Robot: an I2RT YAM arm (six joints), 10 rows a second.
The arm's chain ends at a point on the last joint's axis. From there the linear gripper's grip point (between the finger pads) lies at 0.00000 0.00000 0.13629 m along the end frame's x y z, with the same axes.
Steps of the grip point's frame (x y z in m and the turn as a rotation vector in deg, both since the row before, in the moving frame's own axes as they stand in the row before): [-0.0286, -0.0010, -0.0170, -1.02, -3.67, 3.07]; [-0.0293, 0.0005, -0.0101, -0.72, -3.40, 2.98]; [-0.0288, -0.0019, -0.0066, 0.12, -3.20, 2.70]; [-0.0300, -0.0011, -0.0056, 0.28, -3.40, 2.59]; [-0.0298, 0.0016, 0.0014, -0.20, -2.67, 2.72]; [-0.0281, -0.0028, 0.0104, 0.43, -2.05, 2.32]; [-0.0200, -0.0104, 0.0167, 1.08, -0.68, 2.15]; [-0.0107, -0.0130, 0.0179, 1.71, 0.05, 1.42]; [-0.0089, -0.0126, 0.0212, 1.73, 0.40, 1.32]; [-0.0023, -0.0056, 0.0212, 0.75, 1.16, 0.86]
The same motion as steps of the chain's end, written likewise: [-0.0198, -0.0032, -0.0167, -1.02, -3.67, 3.07]; [-0.0212, -0.0010, -0.0098, -0.72, -3.40, 2.98]; [-0.0212, -0.0014, -0.0064, 0.12, -3.20, 2.70]; [-0.0219, -0.0003, -0.0054, 0.28, -3.40, 2.59]; [-0.0234, 0.0013, 0.0015, -0.20, -2.67, 2.72]; [-0.0232, -0.0017, 0.0105, 0.43, -2.05, 2.32]; [-0.0184, -0.0078, 0.0167, 1.08, -0.68, 2.15]; [-0.0109, -0.0089, 0.0180, 1.71, 0.05, 1.42]; [-0.0099, -0.0085, 0.0213, 1.73, 0.40, 1.32]; [-0.0051, -0.0038, 0.0212, 0.75, 1.16, 0.86]
